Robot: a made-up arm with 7 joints.
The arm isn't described. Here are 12 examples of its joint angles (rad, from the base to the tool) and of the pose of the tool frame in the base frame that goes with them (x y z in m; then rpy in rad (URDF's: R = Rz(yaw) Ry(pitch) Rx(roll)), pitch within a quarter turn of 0, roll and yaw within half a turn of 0).
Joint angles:
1: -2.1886 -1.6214 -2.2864 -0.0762 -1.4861 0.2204 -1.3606
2: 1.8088 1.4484 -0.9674 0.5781 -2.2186 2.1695 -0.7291
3: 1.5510 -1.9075 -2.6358 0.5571 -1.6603 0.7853 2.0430
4: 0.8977 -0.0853 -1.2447 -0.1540 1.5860 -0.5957 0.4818
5: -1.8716 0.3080 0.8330 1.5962 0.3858 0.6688 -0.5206
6: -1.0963 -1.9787 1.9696 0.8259 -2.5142 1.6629 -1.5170
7: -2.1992 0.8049 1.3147 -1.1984 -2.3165 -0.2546 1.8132
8: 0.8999 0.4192 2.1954 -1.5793 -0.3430 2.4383 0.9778
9: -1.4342 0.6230 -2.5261 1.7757 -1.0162 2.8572 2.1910
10: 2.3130 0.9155 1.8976 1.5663 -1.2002 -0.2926 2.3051
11: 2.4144 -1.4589 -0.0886 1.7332 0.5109 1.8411 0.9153
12: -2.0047 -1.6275 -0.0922 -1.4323 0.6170 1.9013 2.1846
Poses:
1: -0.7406 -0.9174 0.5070 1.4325 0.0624 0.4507
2: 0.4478 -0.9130 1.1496 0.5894 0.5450 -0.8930
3: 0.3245 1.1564 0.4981 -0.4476 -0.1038 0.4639
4: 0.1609 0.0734 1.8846 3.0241 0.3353 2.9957
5: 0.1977 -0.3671 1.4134 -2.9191 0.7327 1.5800
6: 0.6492 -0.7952 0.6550 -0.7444 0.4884 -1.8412
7: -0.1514 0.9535 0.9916 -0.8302 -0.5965 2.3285
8: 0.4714 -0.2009 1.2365 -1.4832 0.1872 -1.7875
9: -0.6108 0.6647 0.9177 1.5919 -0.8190 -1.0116
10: 0.0683 -0.8159 0.9521 1.7408 0.1155 -2.4603
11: -0.2771 0.5811 0.1785 -2.6891 0.0611 -2.9800
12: -0.4209 -0.5035 1.2477 0.6817 0.1068 1.6031
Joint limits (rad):
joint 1: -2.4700..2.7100
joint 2: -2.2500..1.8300
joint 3: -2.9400..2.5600
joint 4: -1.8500..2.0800
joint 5: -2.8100..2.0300
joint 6: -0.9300..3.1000
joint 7: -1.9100..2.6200
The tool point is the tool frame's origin. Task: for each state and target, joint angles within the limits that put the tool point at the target. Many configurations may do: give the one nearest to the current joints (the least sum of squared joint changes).
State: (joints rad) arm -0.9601 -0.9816 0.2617 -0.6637 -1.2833 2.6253 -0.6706
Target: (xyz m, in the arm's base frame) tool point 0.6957 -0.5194 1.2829
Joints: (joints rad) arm -0.5702 -1.3201 0.1311 -0.3655 -1.3456 2.5935 -0.6721
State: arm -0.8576 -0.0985 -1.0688 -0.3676 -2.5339 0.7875 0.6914
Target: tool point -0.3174 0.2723 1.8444
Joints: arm -0.7897 0.4530 -1.1239 0.0179 -2.5624 0.7081 0.6653
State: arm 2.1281 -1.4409 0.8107 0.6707 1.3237 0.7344 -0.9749
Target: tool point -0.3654 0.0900 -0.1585
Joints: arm 2.2789 -2.2017 0.5794 1.1753 1.3515 0.7429 -0.9687
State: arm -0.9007 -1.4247 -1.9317 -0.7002 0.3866 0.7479 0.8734
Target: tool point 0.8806 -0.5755 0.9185
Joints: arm -0.7693 -1.3574 -1.9098 -0.5275 0.4154 0.7237 0.8684
